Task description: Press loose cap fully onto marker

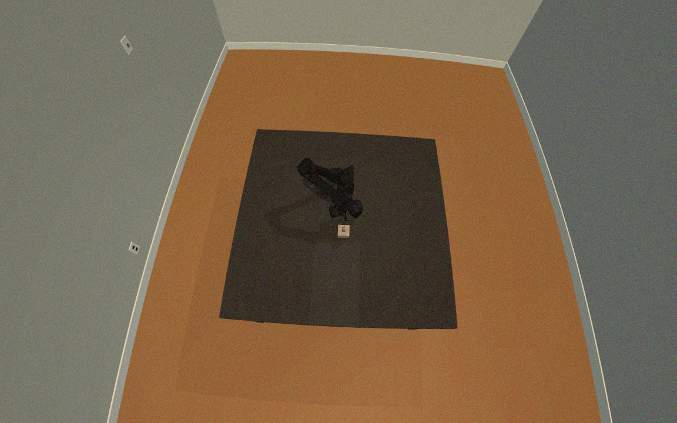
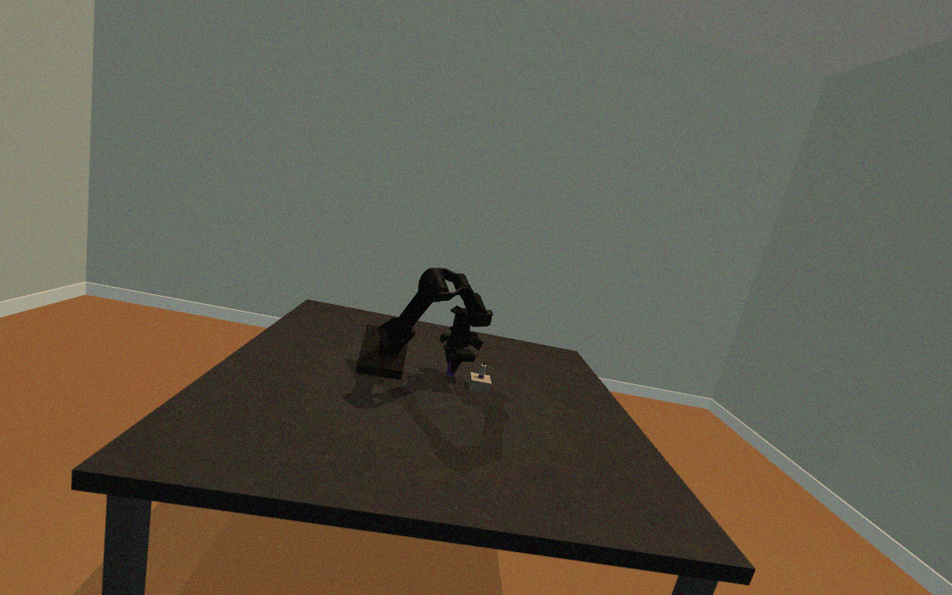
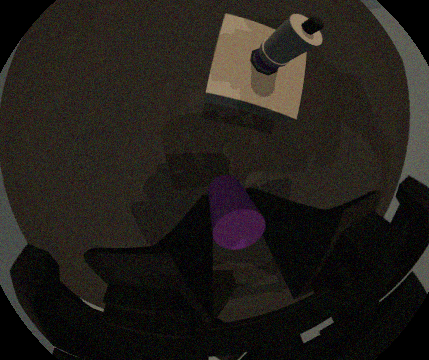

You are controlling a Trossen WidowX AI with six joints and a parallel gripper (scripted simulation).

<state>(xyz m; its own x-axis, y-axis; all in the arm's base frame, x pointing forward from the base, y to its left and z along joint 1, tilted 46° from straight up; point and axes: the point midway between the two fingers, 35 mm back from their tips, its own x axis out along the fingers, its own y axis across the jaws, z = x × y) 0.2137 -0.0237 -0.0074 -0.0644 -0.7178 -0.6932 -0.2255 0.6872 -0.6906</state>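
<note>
My gripper tip is now 100 mm short of the beige holder block, 20 mm above it and 10 mm to the left of it. From my gripper tip the other things lie so: purple cap: 10 mm above.
</note>
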